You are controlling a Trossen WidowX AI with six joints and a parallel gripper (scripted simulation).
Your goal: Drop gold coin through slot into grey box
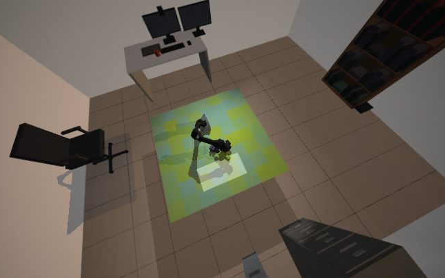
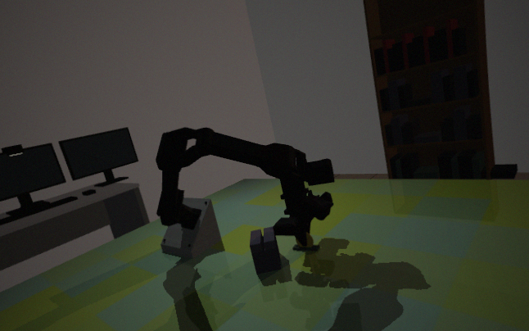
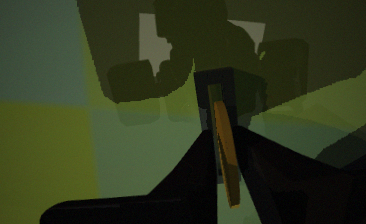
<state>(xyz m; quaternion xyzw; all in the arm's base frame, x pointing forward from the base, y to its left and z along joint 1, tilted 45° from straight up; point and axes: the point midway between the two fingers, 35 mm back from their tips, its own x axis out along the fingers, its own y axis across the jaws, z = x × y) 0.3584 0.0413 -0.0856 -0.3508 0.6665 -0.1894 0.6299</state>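
My gripper tip is 10 mm below the gold coin.
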